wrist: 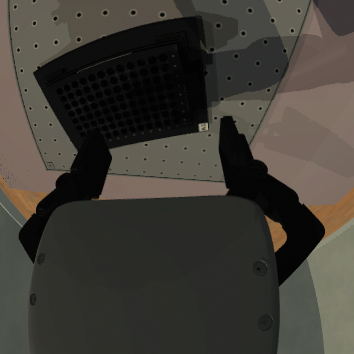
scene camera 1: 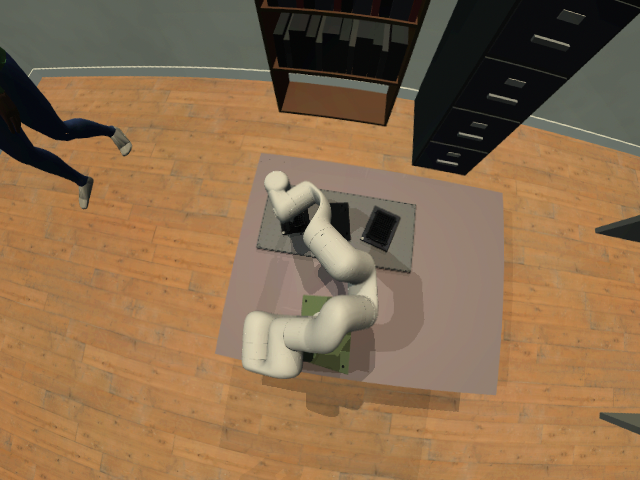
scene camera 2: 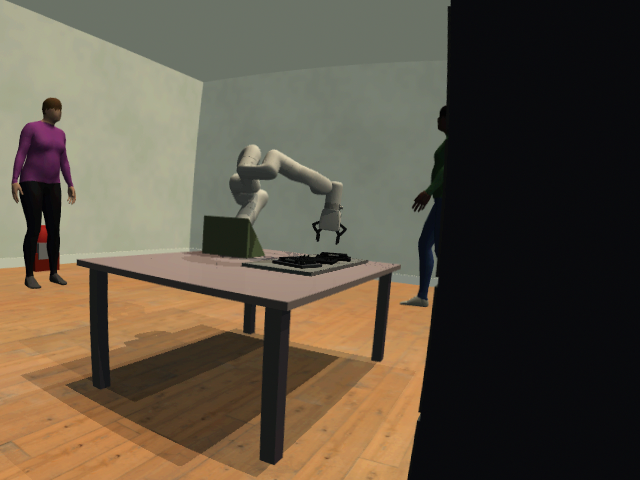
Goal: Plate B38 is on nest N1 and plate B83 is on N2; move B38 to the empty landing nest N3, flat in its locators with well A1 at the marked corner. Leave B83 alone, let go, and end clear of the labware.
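A black plate with rows of round wells (scene camera 1: 297, 223) (scene camera 2: 334, 255) (wrist: 122, 95) sits in a black nest at the left of the pegboard in scene camera 1, partly hidden by the arm. A small A1 tag (wrist: 203, 127) marks its nest's corner. My gripper (scene camera 2: 327, 241) (wrist: 159, 136) is open and empty, held above this plate's end of the board; scene camera 1 hides it under the arm. A flat black nest (scene camera 1: 341, 218) with no wells visible is in the middle, partly hidden. Another welled black plate (scene camera 1: 381, 227) (scene camera 2: 297, 261) sits turned at the right. Plate names are unreadable.
The grey pegboard (scene camera 1: 403, 253) (scene camera 2: 333, 266) (wrist: 150, 162) lies on the pinkish table (scene camera 1: 454, 310) (scene camera 2: 206, 276). The green arm base (scene camera 1: 311, 304) (scene camera 2: 225, 236) stands on the table. A bookcase (scene camera 1: 336, 72) and a dark filing cabinet (scene camera 1: 460, 118) stand beyond it. People stand away from the table.
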